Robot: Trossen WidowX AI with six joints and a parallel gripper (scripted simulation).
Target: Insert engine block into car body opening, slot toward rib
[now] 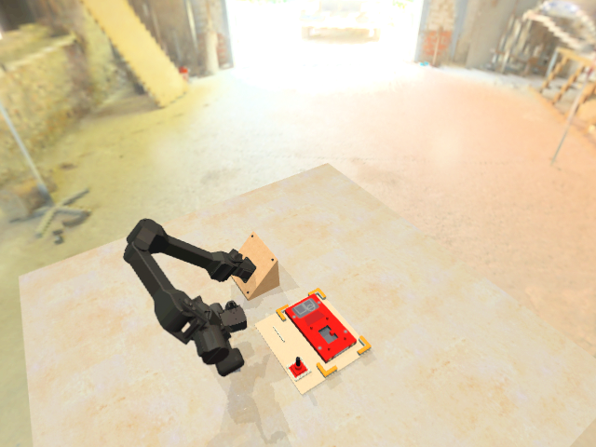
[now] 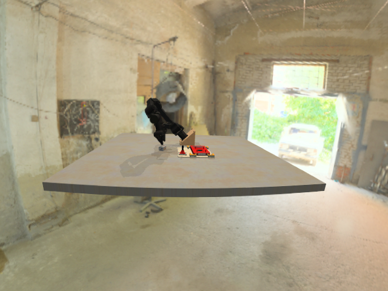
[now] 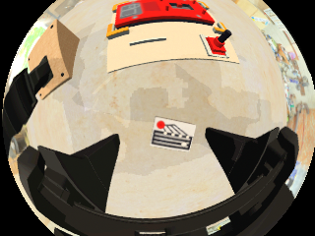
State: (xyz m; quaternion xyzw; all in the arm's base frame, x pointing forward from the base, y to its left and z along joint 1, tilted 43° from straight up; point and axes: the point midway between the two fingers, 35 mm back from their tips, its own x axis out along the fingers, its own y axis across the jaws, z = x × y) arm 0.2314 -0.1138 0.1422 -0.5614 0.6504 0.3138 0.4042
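My gripper tip is now 4 cm above the engine block, 1 cm to the left of it and 1 cm short of it.
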